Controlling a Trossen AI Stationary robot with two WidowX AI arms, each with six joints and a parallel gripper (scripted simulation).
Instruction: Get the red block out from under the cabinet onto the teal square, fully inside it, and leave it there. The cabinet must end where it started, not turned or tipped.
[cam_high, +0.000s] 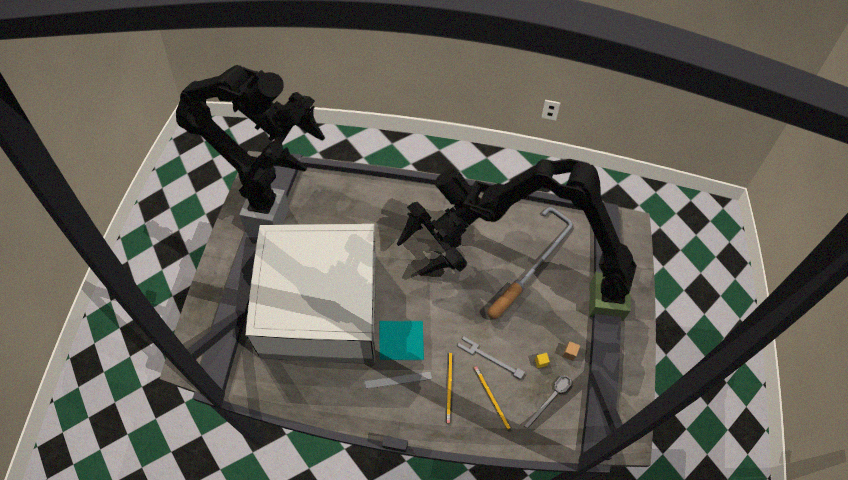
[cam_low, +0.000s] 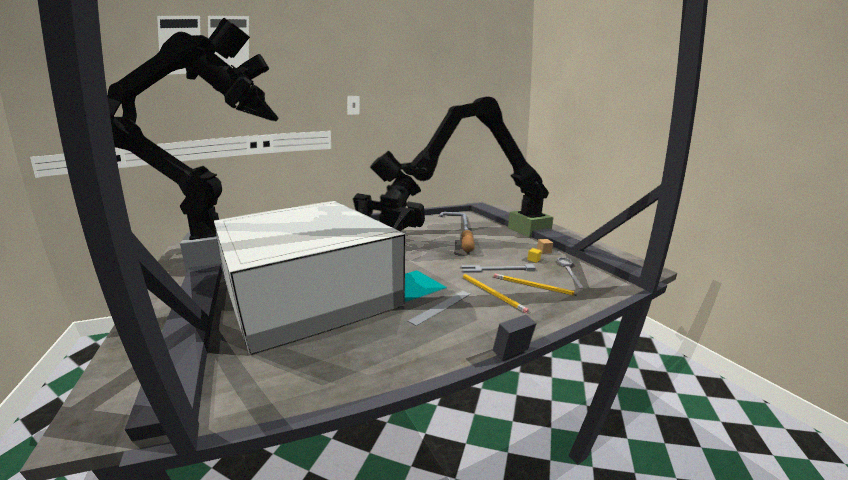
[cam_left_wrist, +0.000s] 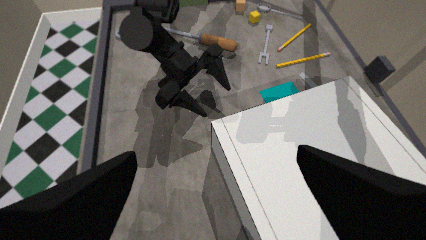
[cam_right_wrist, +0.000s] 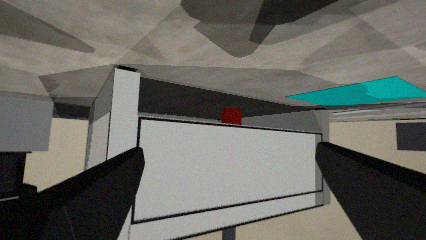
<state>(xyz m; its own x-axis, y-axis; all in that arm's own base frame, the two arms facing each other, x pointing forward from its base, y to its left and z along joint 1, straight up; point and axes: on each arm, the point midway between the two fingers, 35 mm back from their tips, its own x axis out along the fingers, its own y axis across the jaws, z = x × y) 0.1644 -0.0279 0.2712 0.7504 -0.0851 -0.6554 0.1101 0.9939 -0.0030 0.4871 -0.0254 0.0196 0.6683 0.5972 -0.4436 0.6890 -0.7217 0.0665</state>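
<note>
My right gripper is now 220 mm to the left of the forked wrench, 200 mm past it and 70 mm above it. The rest, counted from my right hand: red block 220 mm behind, 160 mm to the left, 60 mm below; then teal square 200 mm behind, 70 mm below, 10 mm to the right; then white cabinet 200 mm to the left, 180 mm behind, 10 mm below.
</note>
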